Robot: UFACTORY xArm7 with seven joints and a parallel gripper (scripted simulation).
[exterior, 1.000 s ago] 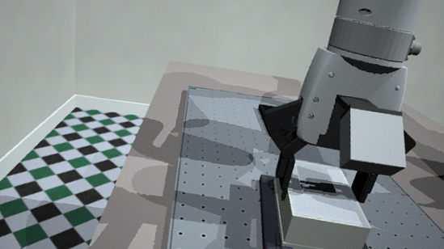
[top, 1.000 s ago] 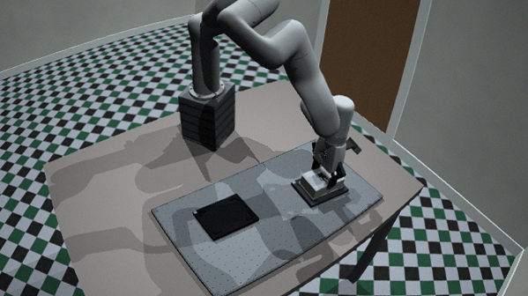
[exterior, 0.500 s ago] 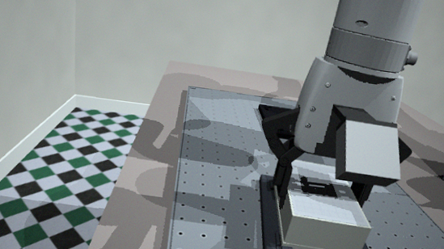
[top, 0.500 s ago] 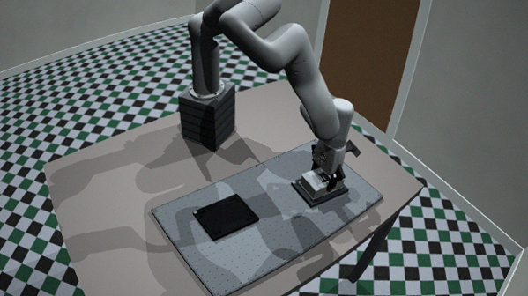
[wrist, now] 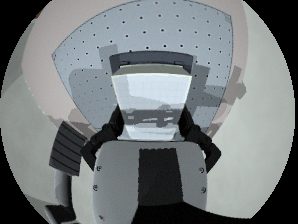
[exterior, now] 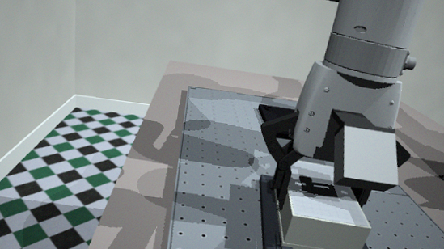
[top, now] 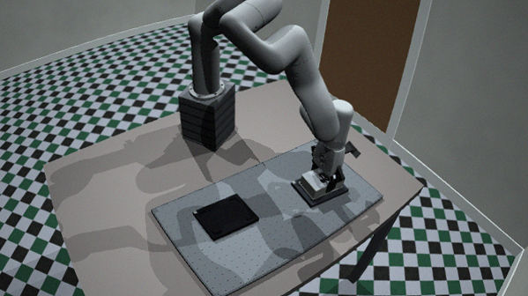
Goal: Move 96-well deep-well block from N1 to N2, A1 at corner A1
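Right now the 96-well deep-well block is 10 mm below my hand. Also, from my hand: plate nest N2: 330 mm to the right, 90 mm behind, 40 mm below; then white A1 mark: 70 mm behind, 60 mm to the right, 30 mm below; then plate nest N1: 40 mm below.
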